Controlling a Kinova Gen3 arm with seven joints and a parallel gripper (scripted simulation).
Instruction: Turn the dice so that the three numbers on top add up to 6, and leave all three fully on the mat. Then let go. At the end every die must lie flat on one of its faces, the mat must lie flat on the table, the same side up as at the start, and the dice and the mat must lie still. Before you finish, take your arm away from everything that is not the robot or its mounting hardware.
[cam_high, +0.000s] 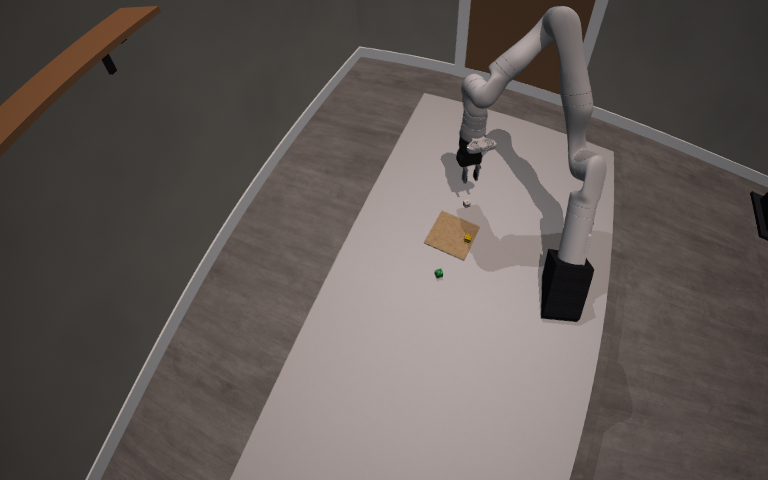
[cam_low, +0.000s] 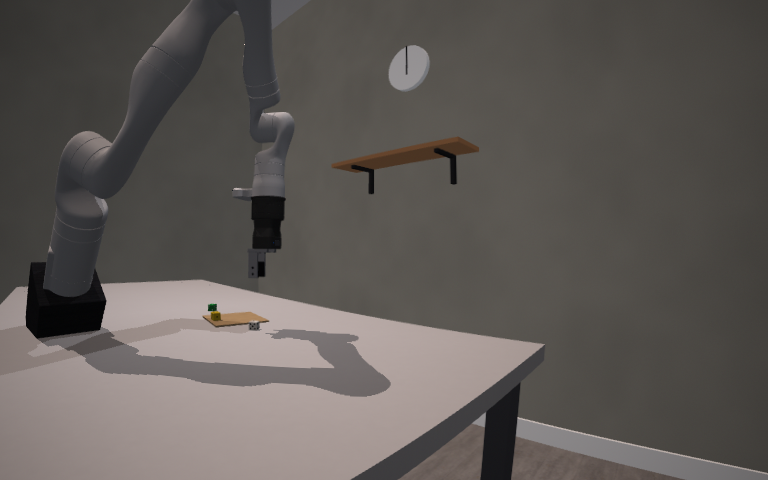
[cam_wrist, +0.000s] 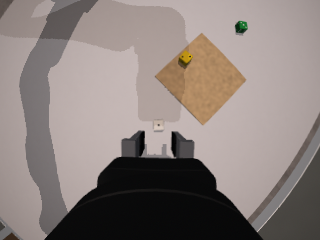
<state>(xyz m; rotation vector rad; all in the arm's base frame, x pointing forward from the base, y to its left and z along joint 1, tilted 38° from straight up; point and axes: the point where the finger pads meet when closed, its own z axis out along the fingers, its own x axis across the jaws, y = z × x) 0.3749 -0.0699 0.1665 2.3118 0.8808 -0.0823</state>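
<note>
Right now my hand is 13 cm above the white die, 1 cm to the right of it and 1 cm past it. Also, from my hand: green die: 29 cm to the left, 13 cm below; then yellow die: 14 cm to the left, 13 cm below, 5 cm behind; then tan mat: 14 cm to the left, 14 cm below.
</note>
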